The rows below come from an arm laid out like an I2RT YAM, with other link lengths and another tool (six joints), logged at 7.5 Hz.
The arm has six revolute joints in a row. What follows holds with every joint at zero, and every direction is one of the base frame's.
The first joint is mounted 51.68 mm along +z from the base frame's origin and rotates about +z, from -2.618 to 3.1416 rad.
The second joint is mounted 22.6 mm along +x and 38.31 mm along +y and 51.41 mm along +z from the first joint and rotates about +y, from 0 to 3.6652 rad.
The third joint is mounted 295.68 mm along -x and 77.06 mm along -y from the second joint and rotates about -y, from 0 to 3.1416 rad.
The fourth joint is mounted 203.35 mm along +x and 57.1 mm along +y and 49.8 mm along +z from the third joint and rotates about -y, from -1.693 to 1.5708 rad.
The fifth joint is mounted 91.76 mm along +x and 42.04 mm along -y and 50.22 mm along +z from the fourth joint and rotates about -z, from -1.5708 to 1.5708 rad.
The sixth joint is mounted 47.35 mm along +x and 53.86 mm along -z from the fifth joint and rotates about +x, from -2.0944 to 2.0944 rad.
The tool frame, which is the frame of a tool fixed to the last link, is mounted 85 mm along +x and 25 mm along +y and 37 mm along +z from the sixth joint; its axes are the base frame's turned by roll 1.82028, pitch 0.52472 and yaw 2.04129 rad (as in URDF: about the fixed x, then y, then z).
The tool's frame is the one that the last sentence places.
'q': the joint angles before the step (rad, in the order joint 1, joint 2, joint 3, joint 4, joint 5, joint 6). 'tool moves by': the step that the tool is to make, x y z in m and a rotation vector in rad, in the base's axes. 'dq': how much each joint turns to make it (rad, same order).
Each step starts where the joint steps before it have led.
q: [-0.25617, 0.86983, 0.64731, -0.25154, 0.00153, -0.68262]
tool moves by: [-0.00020, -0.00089, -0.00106, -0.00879, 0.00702, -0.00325]
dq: [-0.00001, 0.00144, 0.00156, -0.00463, 0.00759, -0.00765]
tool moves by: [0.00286, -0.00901, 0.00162, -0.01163, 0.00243, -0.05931]
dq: [0.00004, 0.01224, 0.01072, 0.00147, 0.05815, 0.01681]
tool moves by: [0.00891, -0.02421, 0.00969, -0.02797, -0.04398, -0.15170]
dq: [-0.00616, 0.03064, 0.00462, 0.06891, 0.13757, 0.05052]
